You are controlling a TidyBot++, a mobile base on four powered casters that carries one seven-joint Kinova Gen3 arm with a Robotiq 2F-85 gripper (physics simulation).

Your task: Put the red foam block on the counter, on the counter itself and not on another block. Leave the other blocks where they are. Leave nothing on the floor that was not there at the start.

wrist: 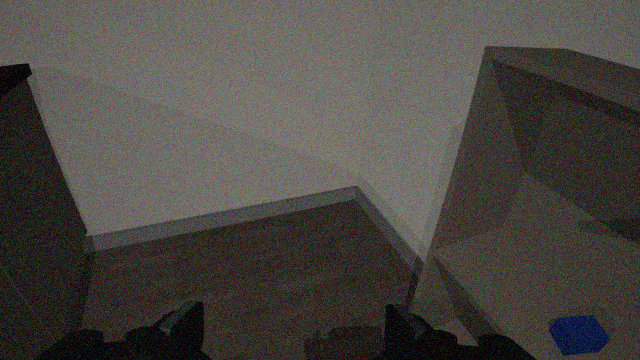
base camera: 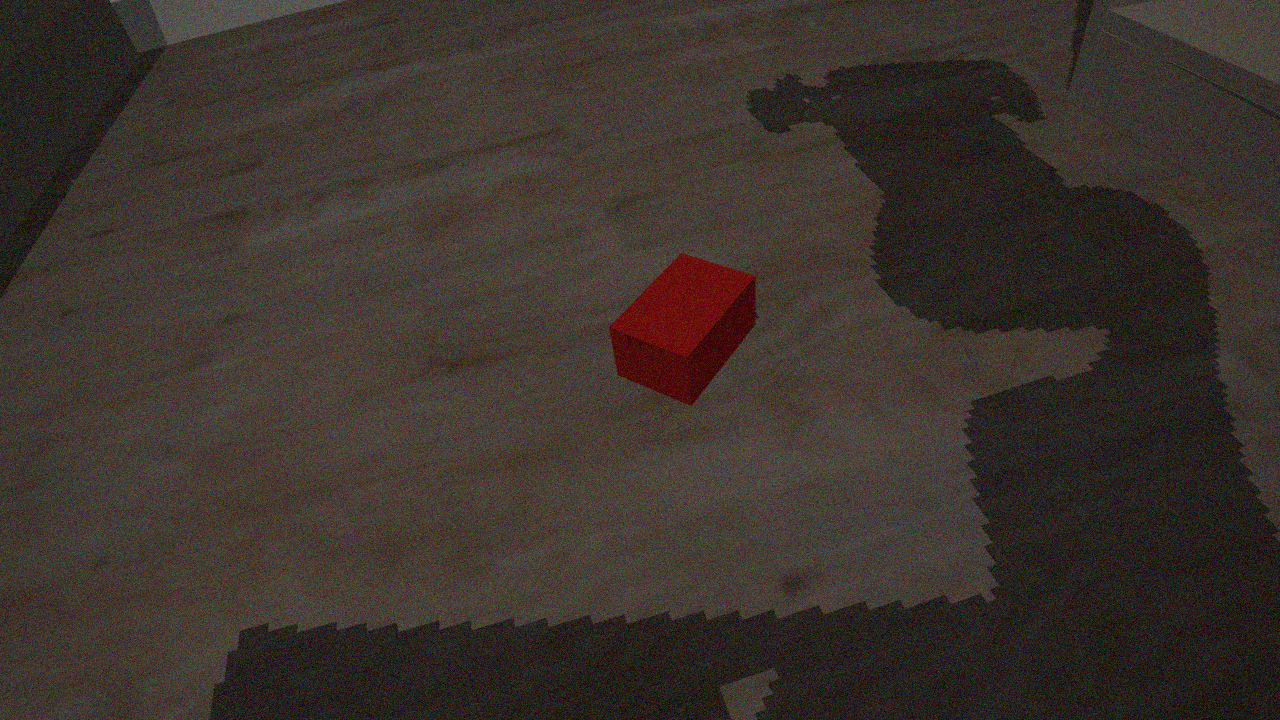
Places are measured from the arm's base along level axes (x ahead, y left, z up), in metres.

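Where they show: gripper, between the fingertips: [wrist: 295, 324].
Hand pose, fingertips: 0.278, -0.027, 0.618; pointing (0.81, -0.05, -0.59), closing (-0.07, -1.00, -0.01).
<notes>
Each offset is from my fingertips to the top centre of the thing, as dx, dy, dz. Level surfaces: height alone.
The red foam block @[+0.188, +0.032, -0.970] [base camera: 683, 324] lies flat on the wooden floor @[dz -1.014] [base camera: 358, 429], near the middle of the base camera view. It does not show in the wrist view. My gripper [wrist: 295, 324] is open at the bottom of the wrist view, with its two dark fingers wide apart and no object between them. A blue block @[+0.196, -0.596, -0.422] [wrist: 579, 334] lies on a shelf board of a wooden shelf unit [wrist: 465, 165] at the right of the wrist view. I cannot tell which surface in view is the counter.
A dark upright piece of furniture [wrist: 40, 200] stands at the left of the wrist view. A dark side panel [base camera: 53, 98] rises at the upper left of the base view. A pale wall [wrist: 280, 90] with a baseboard [wrist: 225, 217] forms a corner. The arm's shadow falls on the floor at the right.
</notes>
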